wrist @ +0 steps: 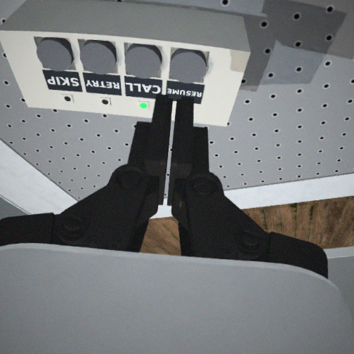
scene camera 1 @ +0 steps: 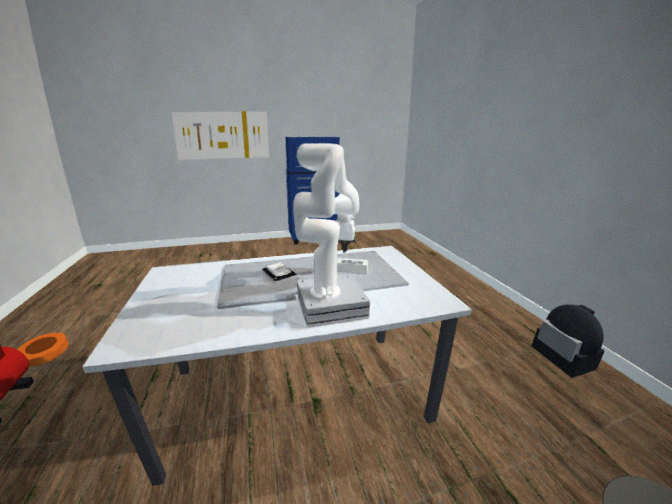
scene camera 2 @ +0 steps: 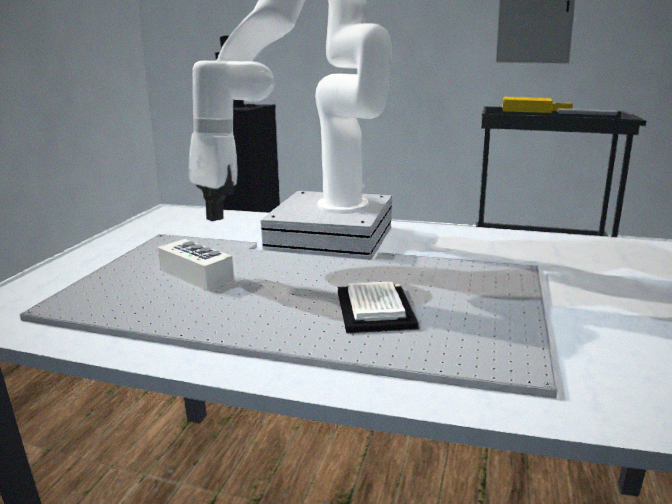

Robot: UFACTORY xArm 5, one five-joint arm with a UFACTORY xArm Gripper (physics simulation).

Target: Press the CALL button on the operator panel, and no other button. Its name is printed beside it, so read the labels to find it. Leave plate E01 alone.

Observation:
I see my gripper [scene camera 2: 214, 219], a white plate [scene camera 2: 374, 301], an operator panel [scene camera 2: 207, 272] and a black base [scene camera 2: 381, 325].
My gripper shows as well in the wrist view [wrist: 172, 120]. The operator panel also shows in the wrist view [wrist: 223, 39]. The wrist view does not show the white plate: it is out of frame.

